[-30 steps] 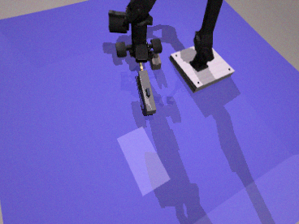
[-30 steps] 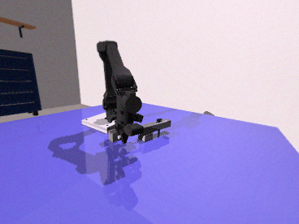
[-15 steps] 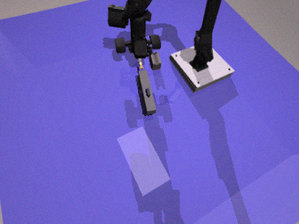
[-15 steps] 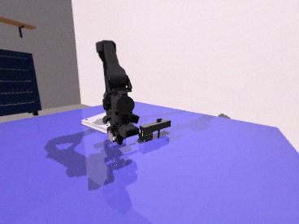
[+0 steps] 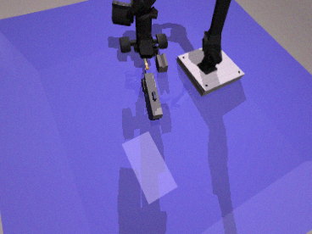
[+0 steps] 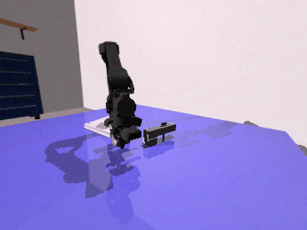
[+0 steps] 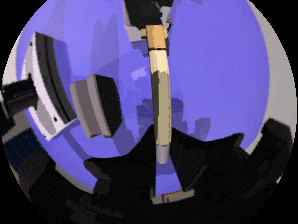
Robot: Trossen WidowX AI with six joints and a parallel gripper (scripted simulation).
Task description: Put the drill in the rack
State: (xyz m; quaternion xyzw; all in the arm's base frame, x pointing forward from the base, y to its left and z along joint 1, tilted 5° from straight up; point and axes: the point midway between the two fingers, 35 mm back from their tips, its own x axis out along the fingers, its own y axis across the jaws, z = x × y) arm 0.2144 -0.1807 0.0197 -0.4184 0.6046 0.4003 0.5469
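Right now the tan drill is 4 cm to the left of my gripper tip, 3 cm above it and 1 cm ahead of it. From my gripper tip the other things lie so: grey rack 6 cm to the left, 6 cm behind; then grey holder block 19 cm to the left, 7 cm ahead, 2 cm above; then small dark key 22 cm to the left, 7 cm ahead, 3 cm above.
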